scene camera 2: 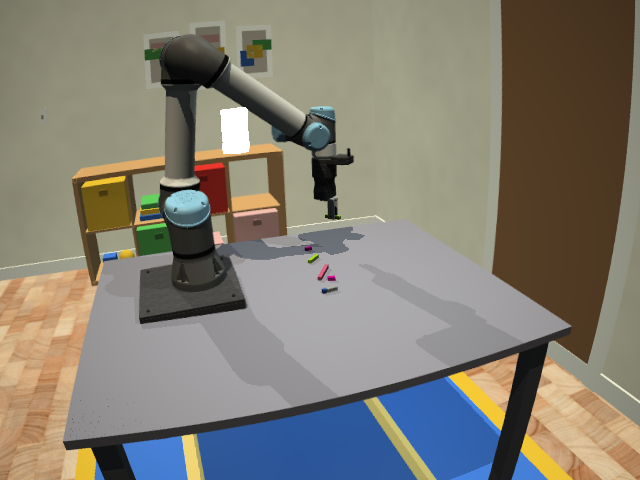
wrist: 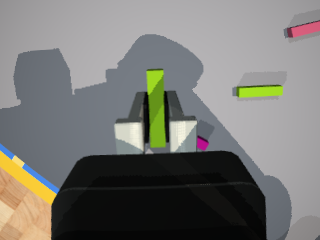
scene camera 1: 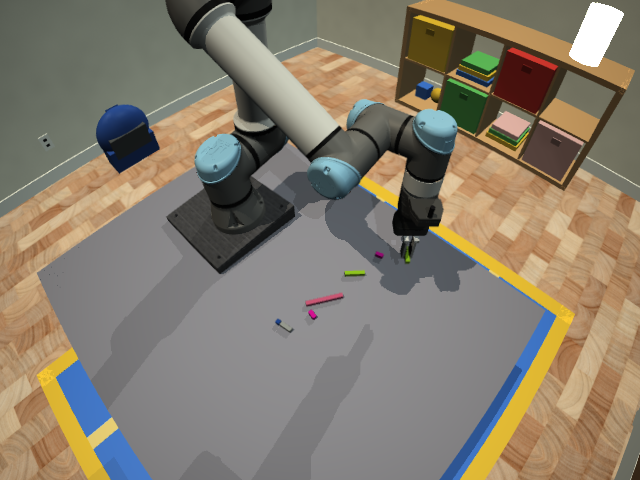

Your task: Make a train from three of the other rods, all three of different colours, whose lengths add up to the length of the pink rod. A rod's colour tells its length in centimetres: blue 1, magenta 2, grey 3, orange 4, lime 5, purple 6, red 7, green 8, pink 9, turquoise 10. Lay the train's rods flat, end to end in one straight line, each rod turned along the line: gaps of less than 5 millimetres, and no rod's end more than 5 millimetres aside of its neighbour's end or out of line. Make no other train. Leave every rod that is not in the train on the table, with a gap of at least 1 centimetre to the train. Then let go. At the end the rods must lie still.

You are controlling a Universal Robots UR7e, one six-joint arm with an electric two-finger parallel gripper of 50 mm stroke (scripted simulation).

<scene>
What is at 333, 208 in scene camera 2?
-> My gripper.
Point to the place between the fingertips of my gripper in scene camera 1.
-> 405, 254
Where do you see a lime rod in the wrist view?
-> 155, 79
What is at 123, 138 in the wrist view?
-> My gripper.
</scene>
